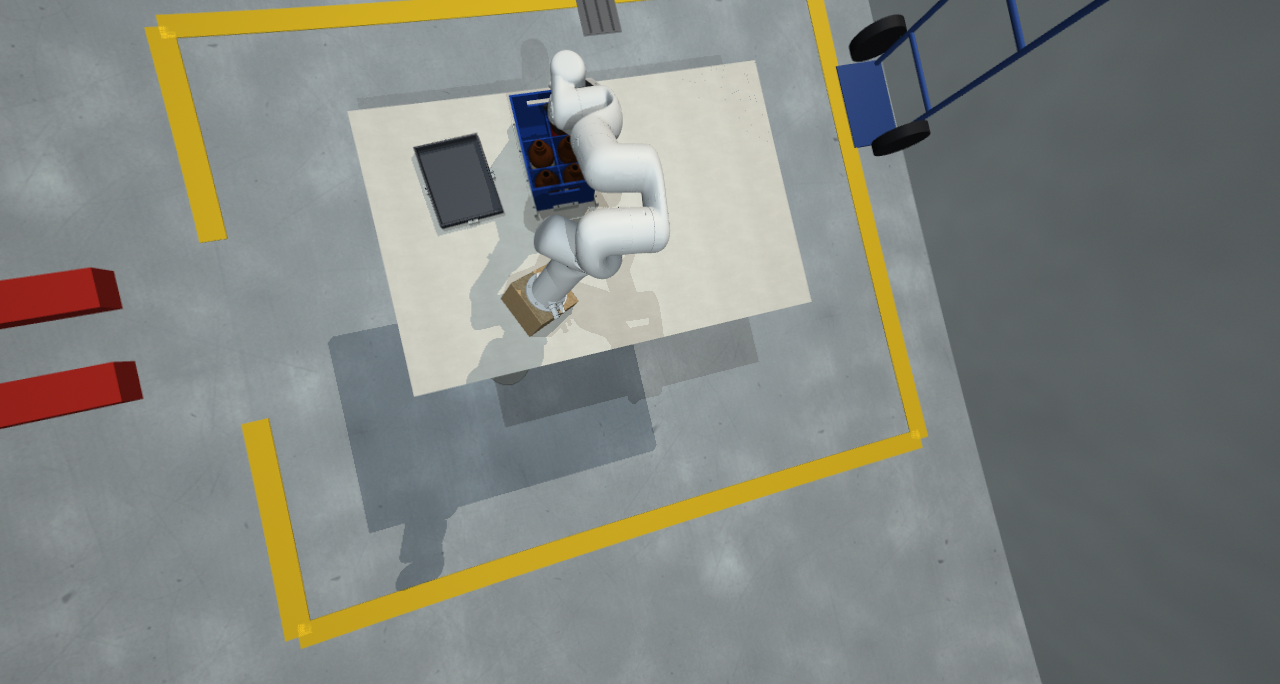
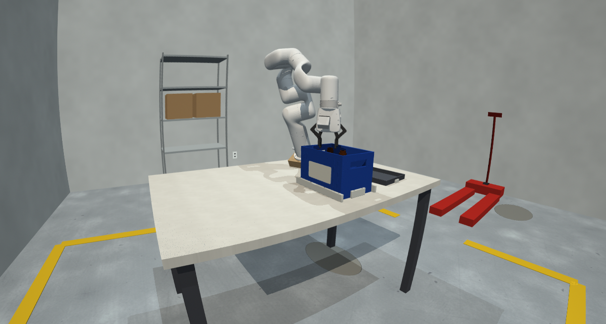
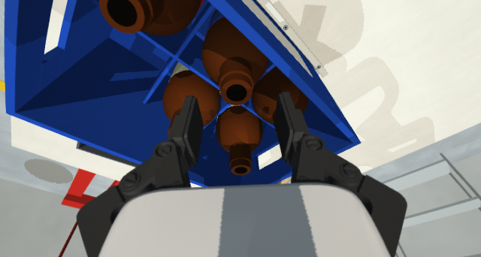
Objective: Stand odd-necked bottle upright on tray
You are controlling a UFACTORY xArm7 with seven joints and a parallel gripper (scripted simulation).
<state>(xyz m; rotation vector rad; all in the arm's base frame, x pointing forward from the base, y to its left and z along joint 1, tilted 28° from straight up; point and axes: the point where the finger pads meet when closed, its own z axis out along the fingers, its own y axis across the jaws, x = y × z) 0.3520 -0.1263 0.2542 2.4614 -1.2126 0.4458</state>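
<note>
Right now the blue crate is 11 cm below my hand, 4 cm to the left of it and 1 cm ahead of it. From my hand the other things lie so: dark grey tray (34 cm to the left, 19 cm below, 5 cm ahead).
</note>
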